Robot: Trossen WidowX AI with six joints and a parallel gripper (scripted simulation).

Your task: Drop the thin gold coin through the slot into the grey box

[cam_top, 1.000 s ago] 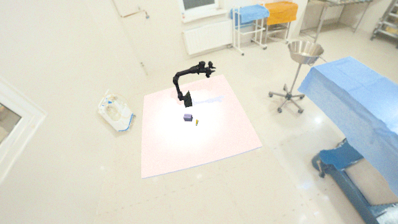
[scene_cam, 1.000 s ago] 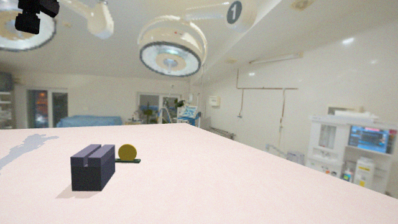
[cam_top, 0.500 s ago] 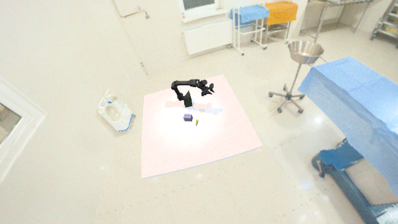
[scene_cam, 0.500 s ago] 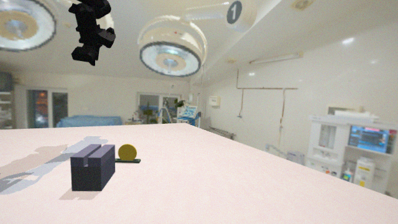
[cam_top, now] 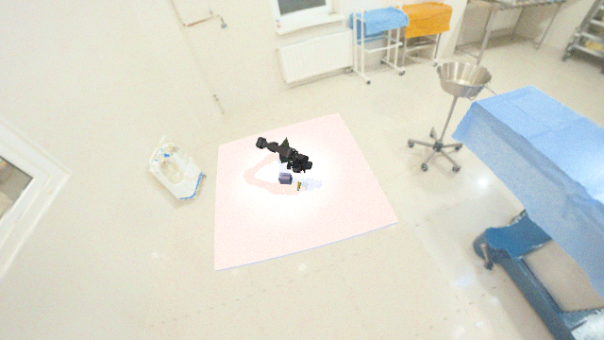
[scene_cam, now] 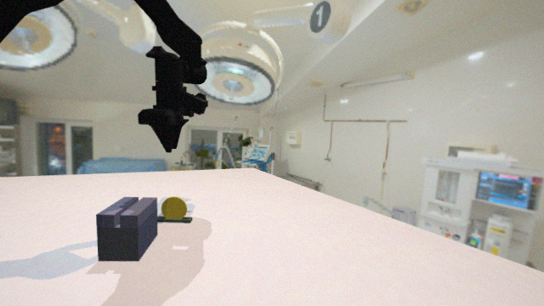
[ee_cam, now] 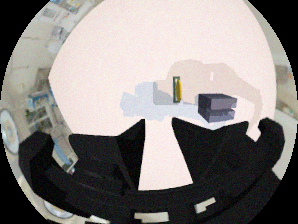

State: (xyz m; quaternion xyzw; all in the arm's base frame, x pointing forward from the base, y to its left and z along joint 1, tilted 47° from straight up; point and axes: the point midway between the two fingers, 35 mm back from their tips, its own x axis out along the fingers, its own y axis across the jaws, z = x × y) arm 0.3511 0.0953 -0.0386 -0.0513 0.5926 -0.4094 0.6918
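The coin is 50 mm to the right of my gripper tip and 120 mm below it.
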